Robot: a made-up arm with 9 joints.
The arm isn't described. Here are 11 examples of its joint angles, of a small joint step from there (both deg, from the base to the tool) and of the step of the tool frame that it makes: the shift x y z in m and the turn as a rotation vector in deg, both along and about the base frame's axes.
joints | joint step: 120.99 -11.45 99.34 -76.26 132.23 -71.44 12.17 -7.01 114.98 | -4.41 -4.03 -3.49 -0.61 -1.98 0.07 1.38 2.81 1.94
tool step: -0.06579 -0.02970 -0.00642 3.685 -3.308 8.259
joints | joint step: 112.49 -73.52 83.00 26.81 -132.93 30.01 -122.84 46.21 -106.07 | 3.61 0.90 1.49 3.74 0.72 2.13 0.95 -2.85 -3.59
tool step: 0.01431 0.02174 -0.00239 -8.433 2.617 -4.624
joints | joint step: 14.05 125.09 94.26 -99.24 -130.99 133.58 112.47 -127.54 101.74 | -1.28 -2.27 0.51 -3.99 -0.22 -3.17 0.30 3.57 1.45
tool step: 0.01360 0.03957 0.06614 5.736 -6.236 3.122
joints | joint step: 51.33 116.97 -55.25 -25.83 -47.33 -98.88 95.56 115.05 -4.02 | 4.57 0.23 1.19 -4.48 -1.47 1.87 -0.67 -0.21 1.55
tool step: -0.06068 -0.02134 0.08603 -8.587 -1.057 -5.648
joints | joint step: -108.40 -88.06 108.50 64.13 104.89 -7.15 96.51 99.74 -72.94 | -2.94 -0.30 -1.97 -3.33 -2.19 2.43 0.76 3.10 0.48
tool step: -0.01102 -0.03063 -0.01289 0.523 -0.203 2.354
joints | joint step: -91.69 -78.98 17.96 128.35 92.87 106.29 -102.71 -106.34 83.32 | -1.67 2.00 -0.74 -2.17 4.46 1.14 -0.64 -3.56 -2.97
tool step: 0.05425 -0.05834 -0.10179 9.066 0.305 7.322
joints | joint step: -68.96 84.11 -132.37 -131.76 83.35 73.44 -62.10 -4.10 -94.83 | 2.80 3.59 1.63 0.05 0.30 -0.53 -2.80 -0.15 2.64
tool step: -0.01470 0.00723 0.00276 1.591 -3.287 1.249
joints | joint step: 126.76 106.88 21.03 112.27 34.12 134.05 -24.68 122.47 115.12 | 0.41 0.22 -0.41 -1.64 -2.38 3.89 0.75 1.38 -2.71
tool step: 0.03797 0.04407 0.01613 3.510 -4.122 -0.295
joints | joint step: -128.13 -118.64 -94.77 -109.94 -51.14 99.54 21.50 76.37 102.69 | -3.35 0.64 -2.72 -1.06 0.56 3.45 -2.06 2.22 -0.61
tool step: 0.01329 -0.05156 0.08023 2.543 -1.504 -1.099
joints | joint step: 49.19 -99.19 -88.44 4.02 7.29 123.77 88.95 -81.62 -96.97 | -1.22 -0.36 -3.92 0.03 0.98 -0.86 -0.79 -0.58 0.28
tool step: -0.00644 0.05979 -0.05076 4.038 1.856 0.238
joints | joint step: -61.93 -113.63 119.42 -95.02 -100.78 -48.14 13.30 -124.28 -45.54 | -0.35 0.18 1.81 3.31 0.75 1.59 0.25 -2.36 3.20
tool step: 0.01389 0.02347 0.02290 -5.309 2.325 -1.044
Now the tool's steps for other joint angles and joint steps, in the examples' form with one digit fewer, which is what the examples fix.
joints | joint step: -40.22 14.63 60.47 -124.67 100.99 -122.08 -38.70 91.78 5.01 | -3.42 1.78 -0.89 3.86 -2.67 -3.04 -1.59 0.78 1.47
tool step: 0.0249 0.0502 0.0333 0.53 0.45 -2.37
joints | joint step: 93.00 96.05 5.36 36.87 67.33 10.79 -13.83 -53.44 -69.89 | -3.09 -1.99 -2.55 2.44 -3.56 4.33 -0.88 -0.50 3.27
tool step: 0.0564 0.0640 0.0131 0.58 -0.71 10.27
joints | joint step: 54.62 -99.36 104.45 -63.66 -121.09 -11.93 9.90 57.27 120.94 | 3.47 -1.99 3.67 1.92 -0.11 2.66 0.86 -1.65 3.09
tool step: -0.0256 0.0880 -0.1819 -5.31 -2.79 -2.12
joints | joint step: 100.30 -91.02 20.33 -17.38 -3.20 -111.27 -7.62 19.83 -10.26 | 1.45 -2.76 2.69 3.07 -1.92 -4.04 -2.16 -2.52 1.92
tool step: -0.0078 0.0123 0.0168 -4.69 5.40 0.37
